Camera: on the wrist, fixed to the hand. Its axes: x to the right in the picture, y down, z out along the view.
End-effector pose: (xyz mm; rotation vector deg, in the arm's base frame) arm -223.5 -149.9 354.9 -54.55 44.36 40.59
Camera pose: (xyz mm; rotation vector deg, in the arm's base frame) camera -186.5 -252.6 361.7 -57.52 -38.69 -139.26
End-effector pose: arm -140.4 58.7 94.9 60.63 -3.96 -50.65
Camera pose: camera -152.2 105.7 -3.2 -20.10 -90.44 85.81
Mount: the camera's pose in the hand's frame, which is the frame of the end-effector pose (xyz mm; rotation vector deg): -4.6 -74.4 -80.0 -8.74 -41.86 168.67
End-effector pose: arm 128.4 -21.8 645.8 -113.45 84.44 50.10
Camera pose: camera 214.2 -56.7 703.9 -88.28 -104.99 -75.06
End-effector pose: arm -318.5 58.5 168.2 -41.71 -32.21 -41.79
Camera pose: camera -361.1 -39.3 144.2 -60.83 20.70 130.66
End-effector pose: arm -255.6 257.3 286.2 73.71 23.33 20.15
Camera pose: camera -296.0 304.7 196.3 -37.33 132.55 -108.31
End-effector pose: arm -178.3 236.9 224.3 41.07 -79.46 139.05
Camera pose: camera -164.2 343.8 242.4 30.15 39.79 -9.96
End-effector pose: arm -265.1 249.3 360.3 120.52 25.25 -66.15
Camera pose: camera -262.6 358.6 363.4 11.29 -114.26 16.91
